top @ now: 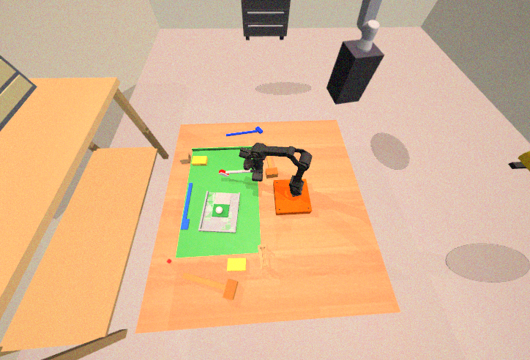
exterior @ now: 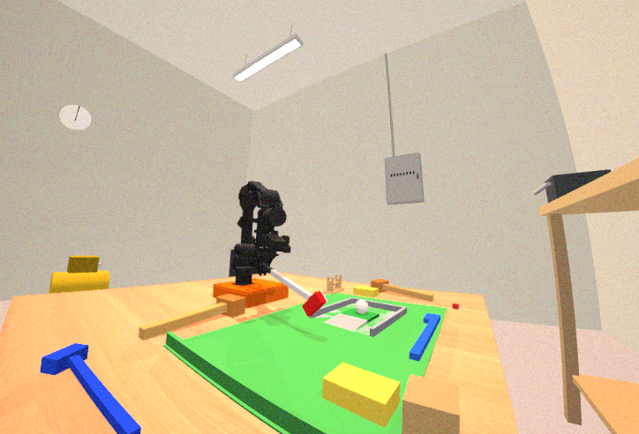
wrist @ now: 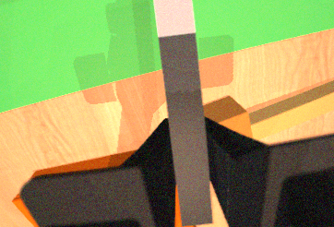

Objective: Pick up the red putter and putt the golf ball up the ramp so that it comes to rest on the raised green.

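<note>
My gripper tip is 120 mm short of the red putter, 30 mm to the left of it and 10 mm above it. The rest, counted from my gripper tip: blue putter (30 mm ahead, 440 mm to the right, 110 mm below); then wooden block (480 mm ahead, 270 mm to the right, 100 mm below); then white golf ball (280 mm ahead, 160 mm to the left, 90 mm below).
</note>
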